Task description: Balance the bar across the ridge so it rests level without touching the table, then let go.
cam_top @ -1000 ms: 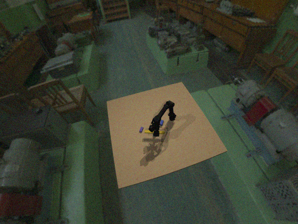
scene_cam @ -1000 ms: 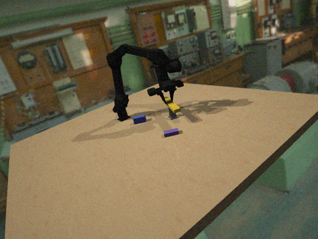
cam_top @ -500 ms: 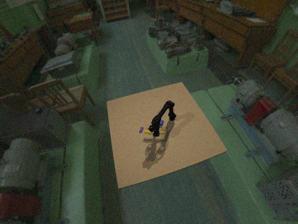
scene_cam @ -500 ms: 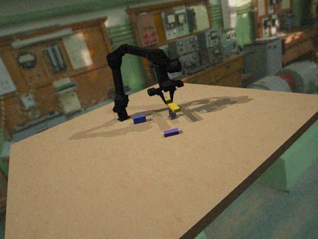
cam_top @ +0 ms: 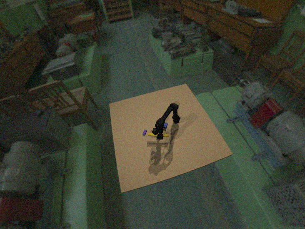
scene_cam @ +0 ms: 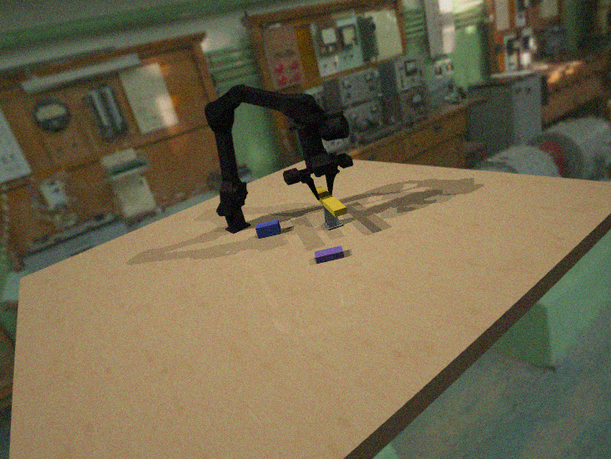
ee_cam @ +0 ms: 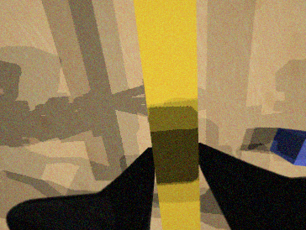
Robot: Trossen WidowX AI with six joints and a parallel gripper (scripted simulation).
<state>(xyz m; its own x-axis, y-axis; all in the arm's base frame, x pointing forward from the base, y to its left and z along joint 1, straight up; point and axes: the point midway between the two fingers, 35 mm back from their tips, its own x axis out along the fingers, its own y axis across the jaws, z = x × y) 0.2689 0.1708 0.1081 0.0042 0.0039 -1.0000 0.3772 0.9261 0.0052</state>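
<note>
My gripper tip is 3 cm short of the yellow bar and 1 cm to the left of it. Also, from my gripper tip: blue block 11 cm behind, 14 cm to the right, 6 cm below; then purple block 17 cm ahead, 14 cm to the right, 7 cm below.
</note>
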